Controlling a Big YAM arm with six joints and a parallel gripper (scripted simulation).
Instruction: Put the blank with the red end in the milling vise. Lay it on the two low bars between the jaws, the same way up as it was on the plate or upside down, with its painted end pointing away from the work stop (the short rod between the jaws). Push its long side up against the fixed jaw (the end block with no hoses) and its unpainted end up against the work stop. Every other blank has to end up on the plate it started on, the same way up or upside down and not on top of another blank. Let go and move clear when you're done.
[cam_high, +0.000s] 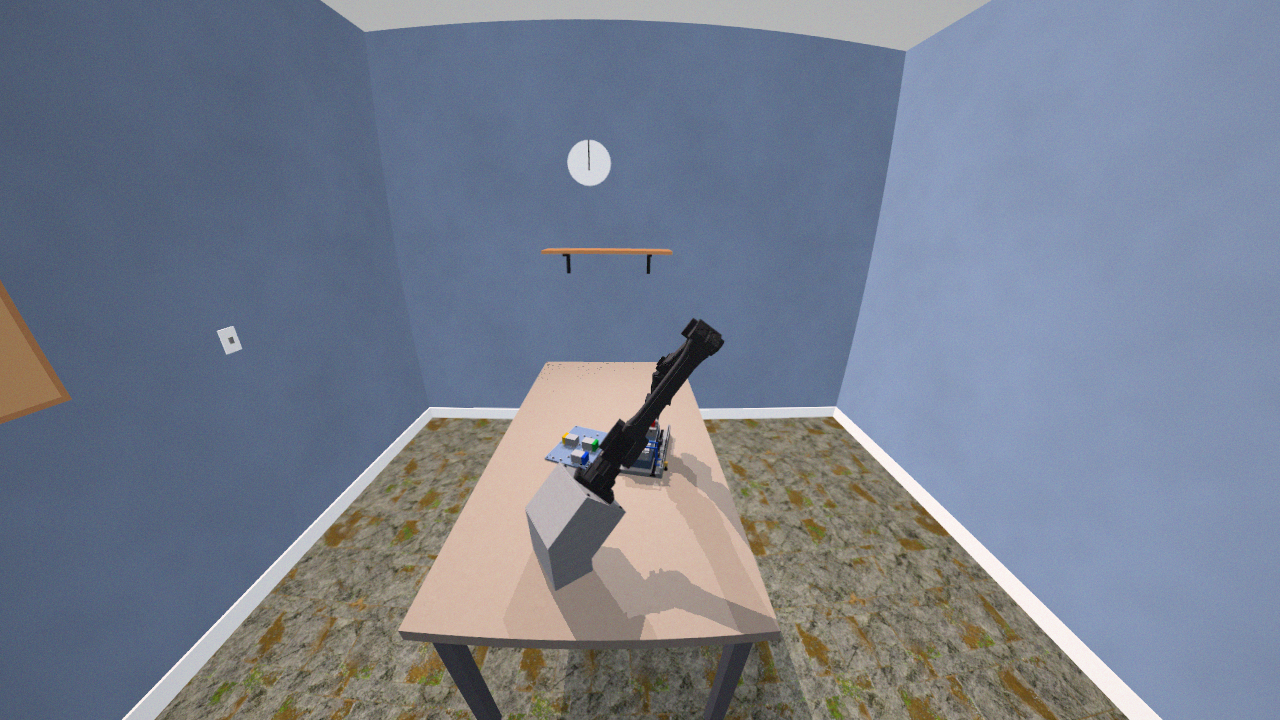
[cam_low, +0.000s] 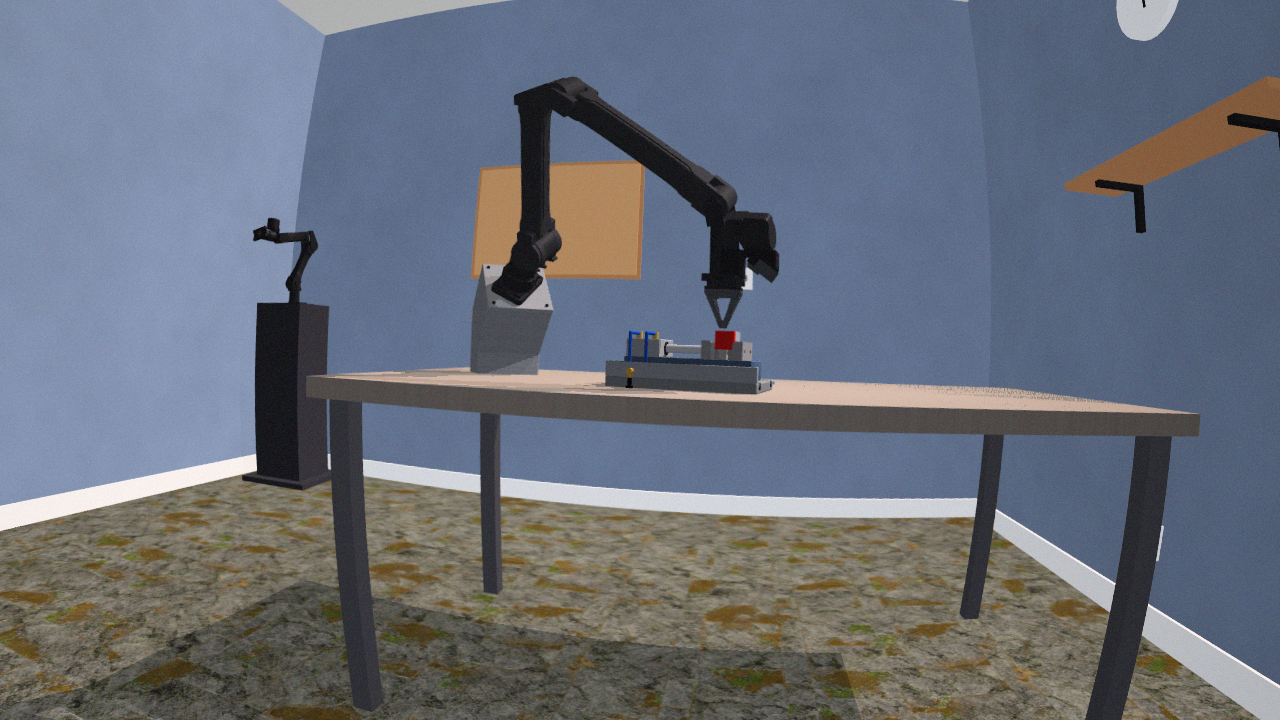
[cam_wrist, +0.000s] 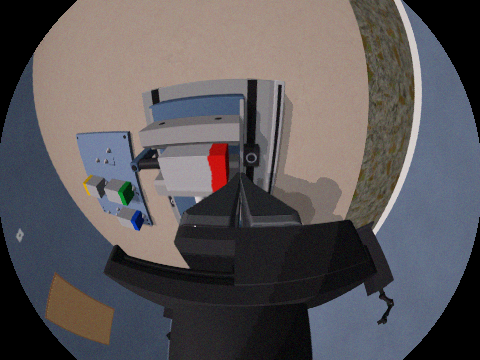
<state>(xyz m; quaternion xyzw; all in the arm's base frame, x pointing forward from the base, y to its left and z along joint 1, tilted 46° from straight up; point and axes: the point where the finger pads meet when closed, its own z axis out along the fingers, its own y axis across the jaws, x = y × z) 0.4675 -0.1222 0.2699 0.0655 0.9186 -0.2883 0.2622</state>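
Right now the work stop is 3 cm ahead of my hand, 9 cm to the left of it and 4 cm below it. The rest, counted from my hand: green-ended blank: 2 cm behind, 28 cm to the left, 10 cm below; then blue plate: 32 cm to the left, 12 cm below; then vise: 5 cm behind, 7 cm to the left, 9 cm below.
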